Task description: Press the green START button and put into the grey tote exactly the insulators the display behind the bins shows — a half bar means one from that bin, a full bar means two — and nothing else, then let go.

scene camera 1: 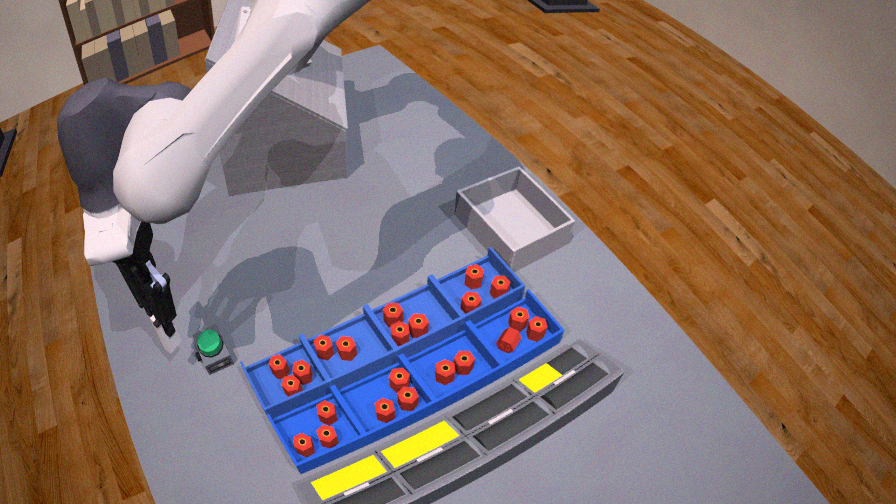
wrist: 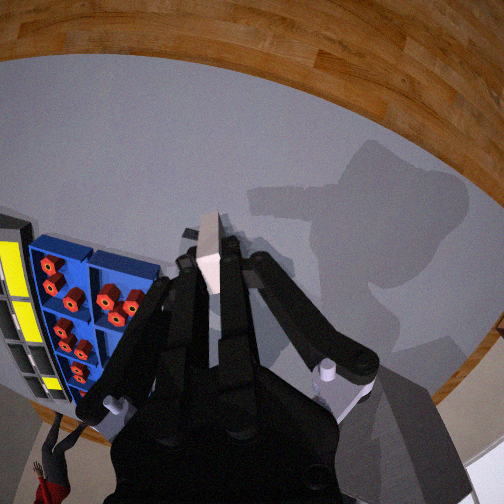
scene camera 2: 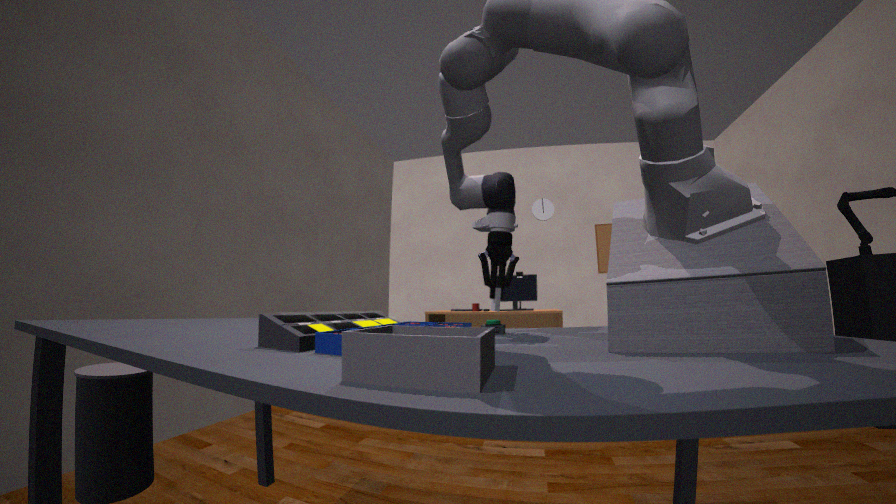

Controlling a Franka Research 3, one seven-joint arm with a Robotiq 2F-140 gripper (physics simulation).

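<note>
The green START button (scene camera 1: 209, 342) stands on a small grey base left of the blue bins (scene camera 1: 401, 357). My gripper (scene camera 1: 166, 329) is shut and empty. It hangs fingers down just left of the button, a little above the table, and also shows in scene camera 2 (scene camera 2: 496, 294) and the wrist view (wrist: 212, 240). The bins hold red hexagonal insulators (scene camera 1: 401, 322), two or three per compartment. The display (scene camera 1: 463, 426) shows two full yellow bars at its left end (scene camera 1: 347, 476) and one half bar (scene camera 1: 540, 376) near its right end. The grey tote (scene camera 1: 515, 216) is empty.
The robot's grey pedestal (scene camera 1: 294, 119) stands at the back of the table. The arm's upper links (scene camera 1: 187, 125) reach over the table's left side. The table edge and wooden floor lie close to the gripper's left. A dark cylinder (scene camera 2: 112, 432) stands on the floor.
</note>
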